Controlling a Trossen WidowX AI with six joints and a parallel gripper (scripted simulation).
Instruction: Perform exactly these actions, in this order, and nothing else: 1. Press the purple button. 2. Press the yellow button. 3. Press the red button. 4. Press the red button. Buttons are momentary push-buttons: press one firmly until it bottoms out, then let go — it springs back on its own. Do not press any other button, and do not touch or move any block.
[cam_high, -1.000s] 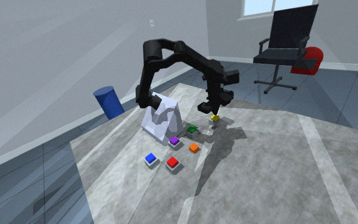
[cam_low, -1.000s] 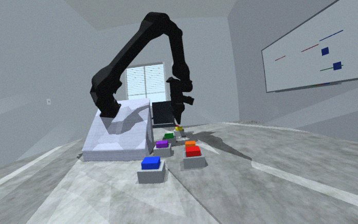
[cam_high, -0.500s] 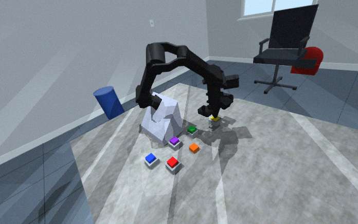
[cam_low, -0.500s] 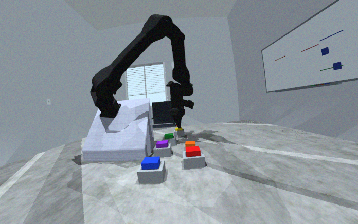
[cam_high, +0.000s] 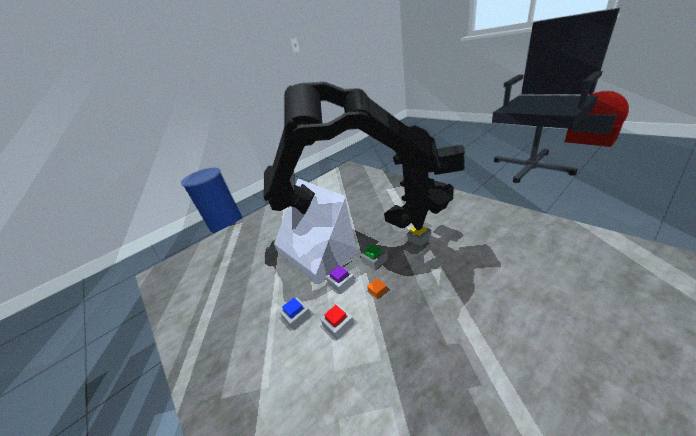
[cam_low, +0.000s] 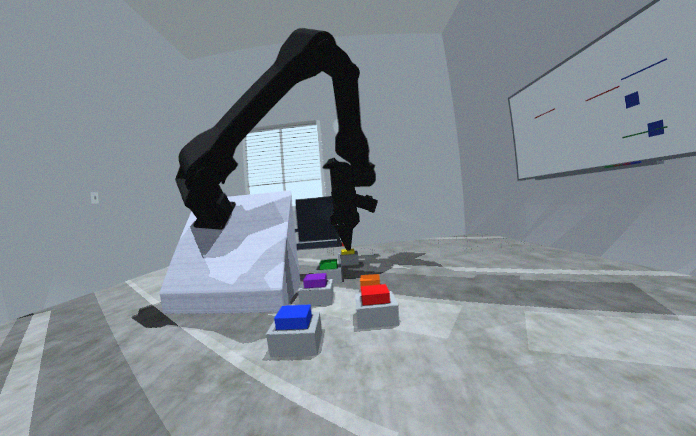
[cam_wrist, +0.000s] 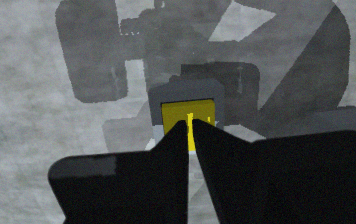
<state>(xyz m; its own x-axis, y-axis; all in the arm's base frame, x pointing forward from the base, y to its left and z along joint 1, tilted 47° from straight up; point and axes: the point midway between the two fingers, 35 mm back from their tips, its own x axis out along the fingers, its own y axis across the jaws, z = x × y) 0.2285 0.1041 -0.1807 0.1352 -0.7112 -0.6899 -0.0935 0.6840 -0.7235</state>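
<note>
The yellow button is 10 mm below my gripper tip. Round my gripper tip: green button (20 mm behind, 140 mm to the right); purple button (30 mm behind, 250 mm to the right); orange block (60 mm ahead, 200 mm to the right, 20 mm below).
</note>
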